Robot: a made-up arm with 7 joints. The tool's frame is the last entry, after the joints.
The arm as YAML. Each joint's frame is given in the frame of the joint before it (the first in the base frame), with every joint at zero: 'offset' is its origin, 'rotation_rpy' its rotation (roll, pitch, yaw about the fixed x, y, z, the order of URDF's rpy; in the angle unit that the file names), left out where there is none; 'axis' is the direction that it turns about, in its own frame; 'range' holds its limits. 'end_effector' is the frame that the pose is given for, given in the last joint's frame.
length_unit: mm
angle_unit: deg
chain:
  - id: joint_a
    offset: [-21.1, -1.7, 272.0]
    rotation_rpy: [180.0, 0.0, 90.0]
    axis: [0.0, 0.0, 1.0]
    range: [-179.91, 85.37]
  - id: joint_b
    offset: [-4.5, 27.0, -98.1]
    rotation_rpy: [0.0, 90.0, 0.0]
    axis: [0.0, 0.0, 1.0]
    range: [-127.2, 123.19]
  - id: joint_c
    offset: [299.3, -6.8, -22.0]
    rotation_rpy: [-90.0, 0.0, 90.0]
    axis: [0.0, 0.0, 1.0]
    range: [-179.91, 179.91]
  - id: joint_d
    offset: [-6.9, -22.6, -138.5]
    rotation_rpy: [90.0, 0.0, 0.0]
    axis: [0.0, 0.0, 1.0]
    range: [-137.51, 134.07]
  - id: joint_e
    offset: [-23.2, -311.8, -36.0]
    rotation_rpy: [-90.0, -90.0, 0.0]
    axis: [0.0, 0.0, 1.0]
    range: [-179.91, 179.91]
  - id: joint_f
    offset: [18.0, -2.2, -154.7]
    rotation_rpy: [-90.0, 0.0, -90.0]
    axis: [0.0, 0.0, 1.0]
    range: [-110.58, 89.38]
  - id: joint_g
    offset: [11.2, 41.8, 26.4]
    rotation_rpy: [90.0, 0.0, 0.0]
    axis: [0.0, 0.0, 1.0]
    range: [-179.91, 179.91]
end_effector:
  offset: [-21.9, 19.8, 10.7]
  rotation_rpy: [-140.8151, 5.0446, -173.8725]
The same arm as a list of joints. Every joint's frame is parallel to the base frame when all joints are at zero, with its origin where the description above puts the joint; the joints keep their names.
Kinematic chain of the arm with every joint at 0, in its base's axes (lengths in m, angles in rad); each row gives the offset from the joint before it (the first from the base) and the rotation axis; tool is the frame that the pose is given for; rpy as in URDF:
joint_a: xyz -0.0211 -0.0017 0.272 axis -z
joint_b: xyz 0.027 -0.0045 0.0981 axis +y
joint_c: xyz -0.0068 -0.022 0.2993 axis -z
joint_d: xyz -0.0069 0.0226 0.1385 axis +y
joint_e: xyz -0.0232 -0.036 0.3118 axis -z
joint_f: xyz -0.0022 0.018 0.1547 axis +y
joint_g: xyz -0.0112 0.0264 0.0418 axis -z
tool: xyz 0.0219 0.0198 -0.0107 rpy 0.6839 -0.088 -0.1069
Joint limits (rad, base to tool): -3.14..1.49 -2.2201..2.1501 -3.14..3.14 -2.4..2.34 -3.14..3.14 -1.93..1.56 -3.14..3.14

